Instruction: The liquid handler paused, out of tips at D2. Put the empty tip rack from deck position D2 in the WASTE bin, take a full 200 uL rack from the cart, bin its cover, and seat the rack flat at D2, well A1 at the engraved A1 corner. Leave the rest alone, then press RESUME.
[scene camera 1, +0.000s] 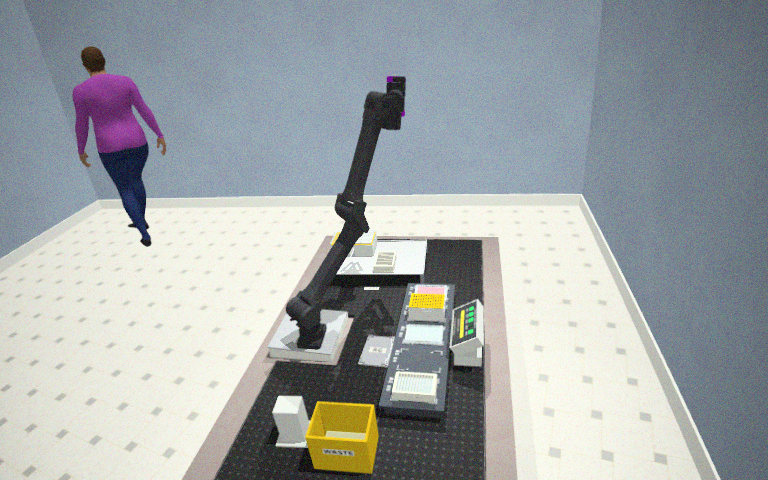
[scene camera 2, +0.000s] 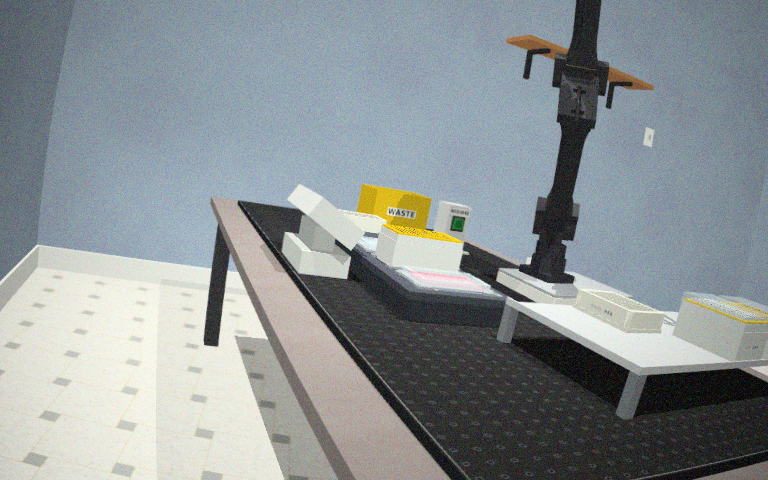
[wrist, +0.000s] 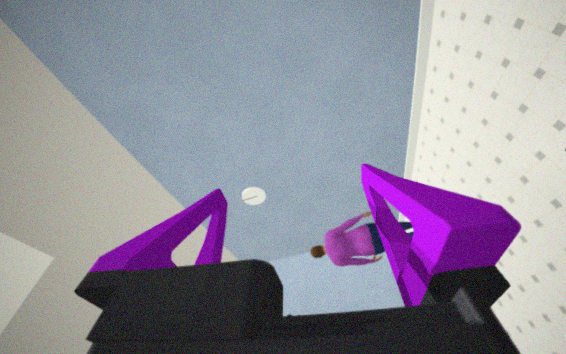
Labels:
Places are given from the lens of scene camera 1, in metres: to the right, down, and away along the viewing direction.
white rack (scene camera 1: 421, 387): 0.11, 0.44, 1.32
yellow WASTE bin (scene camera 1: 328, 416): -0.16, 0.50, 1.23

